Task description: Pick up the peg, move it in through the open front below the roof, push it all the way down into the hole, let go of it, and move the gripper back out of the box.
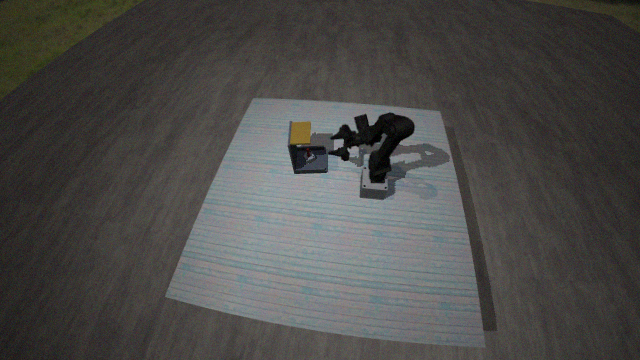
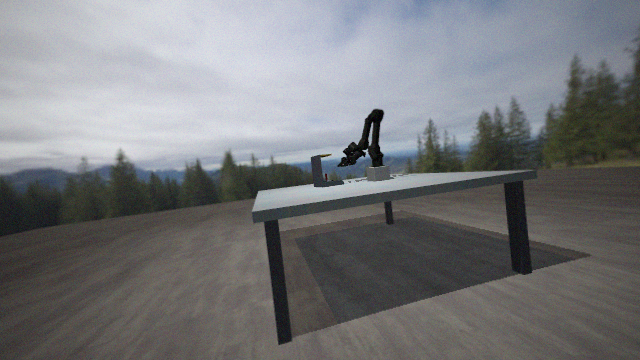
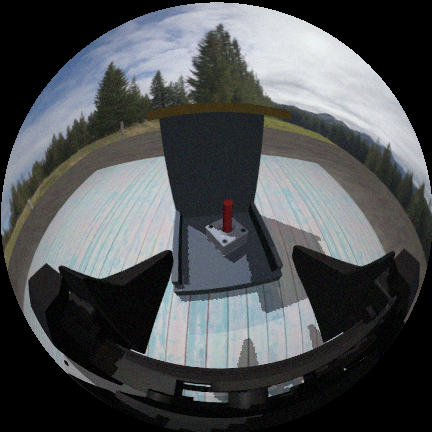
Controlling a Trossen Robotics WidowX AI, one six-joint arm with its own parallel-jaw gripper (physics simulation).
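Frame: origin at the arm's base, x back, y right, z up, level; millimetres.
Where they show: gripper, fingertip midpoint: [image 1: 329, 145] [image 2: 339, 166] [image 3: 234, 255]; arm's base, origin of the base link: [image 1: 377, 177] [image 2: 378, 166].
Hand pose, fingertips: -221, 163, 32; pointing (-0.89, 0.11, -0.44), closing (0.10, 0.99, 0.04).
Each offset is from my fingertips to the top centre of the thing, as dx, dy, dz. Level surfaces: height alone.
The red peg {-111, +13, -39} [image 1: 308, 151] [image 2: 326, 177] [image 3: 227, 216] stands upright in the grey block {-111, +13, -89} [image 1: 310, 158] [image 3: 226, 240] on the floor of the box. How deep it sits in the hole cannot be told. The box has a tall dark back wall [image 2: 317, 171] [image 3: 212, 160], low sides and a yellow roof {-103, +3, +94} [image 1: 300, 133] [image 2: 325, 155] [image 3: 220, 110] above. My gripper [image 1: 331, 145] [image 2: 341, 165] [image 3: 234, 255] is open and empty. It is outside the box, in front of its open front and above the table, with its fingers wide apart.
The box's low side walls [image 3: 265, 240] and front edge [image 1: 311, 172] [image 3: 227, 289] border its floor. The arm's grey base [image 1: 374, 187] [image 2: 378, 173] stands on the pale striped table {dz -130} [image 1: 320, 240] [image 2: 400, 187], on the far side of the gripper from the box.
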